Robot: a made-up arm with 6 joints.
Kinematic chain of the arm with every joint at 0, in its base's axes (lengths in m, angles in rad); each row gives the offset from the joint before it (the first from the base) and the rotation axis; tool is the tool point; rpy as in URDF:
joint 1: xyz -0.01 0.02 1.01 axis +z
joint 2: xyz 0 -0.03 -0.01 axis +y
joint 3: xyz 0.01 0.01 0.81 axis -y
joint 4: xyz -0.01 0 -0.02 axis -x
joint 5: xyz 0.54 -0.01 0 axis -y
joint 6: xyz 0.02 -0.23 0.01 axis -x
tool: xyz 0 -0.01 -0.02 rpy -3.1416 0 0
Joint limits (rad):
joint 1: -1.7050..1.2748
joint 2: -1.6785..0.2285
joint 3: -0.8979..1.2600
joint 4: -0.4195..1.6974
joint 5: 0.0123..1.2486
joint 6: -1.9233..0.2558
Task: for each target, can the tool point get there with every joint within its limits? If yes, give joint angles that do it. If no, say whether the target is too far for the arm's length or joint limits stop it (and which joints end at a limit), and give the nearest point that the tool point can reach.
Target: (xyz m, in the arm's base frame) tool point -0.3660 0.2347 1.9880
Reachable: yes | joints -0.8261 -0.9663 -0.1946 1.0940 0.9742 -0.9003
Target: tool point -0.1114 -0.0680 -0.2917
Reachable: no: joint limits stop it (at a limit: joint 2, joint 3, joint 4, joint 5) | nearest point -0.3145 -0.2443 1.2172 | short by 1.533 m
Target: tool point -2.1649 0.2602 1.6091
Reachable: no: too far | nearest point -1.3585 0.1703 1.3812 | short by 0.843 m
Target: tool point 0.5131 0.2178 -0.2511
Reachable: no: joint limits stop it (at a limit: joint 2, joint 3, joint 4) | nearest point 0.3632 0.1611 1.2339 | short by 1.494 m
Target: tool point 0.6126 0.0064 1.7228
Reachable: yes | joints 0.1213 0.0364 -0.4486 1.2620 0.1960 -1.2986
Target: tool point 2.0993 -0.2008 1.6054
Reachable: no: too far | nearest point 0.7821 -0.0629 1.7306 | short by 1.330 m
